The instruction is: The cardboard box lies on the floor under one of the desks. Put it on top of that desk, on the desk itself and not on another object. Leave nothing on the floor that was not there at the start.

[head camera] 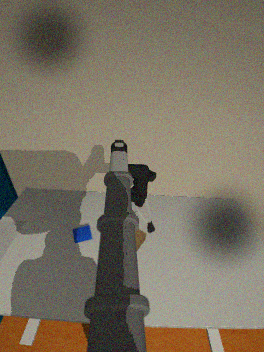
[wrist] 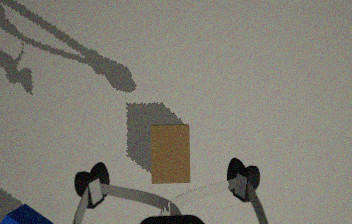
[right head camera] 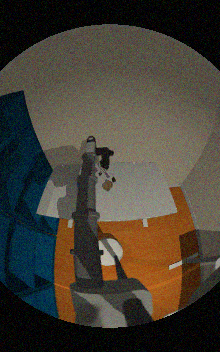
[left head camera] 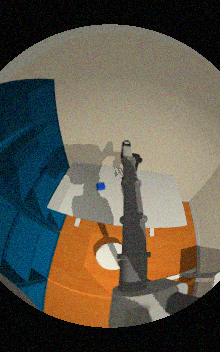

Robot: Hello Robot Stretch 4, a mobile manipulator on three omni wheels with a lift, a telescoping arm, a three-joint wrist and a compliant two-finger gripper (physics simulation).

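Frame: origin at the robot's base, x down, y back, z left, level; centimetres.
Seen in the pictures: gripper, between the fingertips: (wrist: 168, 174) (right head camera: 106, 178); robot's base, origin of its link: (right head camera: 107, 250) (left head camera: 110, 255).
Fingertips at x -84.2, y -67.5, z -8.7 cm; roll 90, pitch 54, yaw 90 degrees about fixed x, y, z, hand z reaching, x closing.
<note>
Pixels of each thing's middle, then the offset from my fingertips to it. Level surfaces: height alone.
- cardboard box, middle of its body: (wrist: 170, 151) (head camera: 136, 239) (right head camera: 107, 185) dy -0.3, dx +12.5, dz -0.7 cm
- white desk top, height of its surface: dx +14.9 cm
- blue block, middle of its body: (head camera: 82, 234) (left head camera: 100, 186) dy -4.3, dx +12.7, dz +28.2 cm
The cardboard box (head camera: 140, 239) (right head camera: 107, 185) (wrist: 170, 154) is a small brown block resting on the white desk top (head camera: 185, 280) (left head camera: 165, 200) (right head camera: 145, 195) (wrist: 280, 75), with its shadow beside it. In the left head camera view the arm hides it. My gripper (right head camera: 107, 177) (wrist: 168, 174) is open and empty above the box. Its fingers stand wide apart, one to each side of the box in the wrist view, with gaps between them and the box. In the head camera view the arm partly covers the box and gripper.
A blue block (head camera: 82, 233) (left head camera: 100, 186) (wrist: 25, 215) lies on the desk, left of the arm. A teal shelf unit (left head camera: 45, 115) (right head camera: 15, 125) stands at the left. A wall rises behind the desk. A round white object (left head camera: 107, 256) (right head camera: 111, 251) shows over the orange floor in front.
</note>
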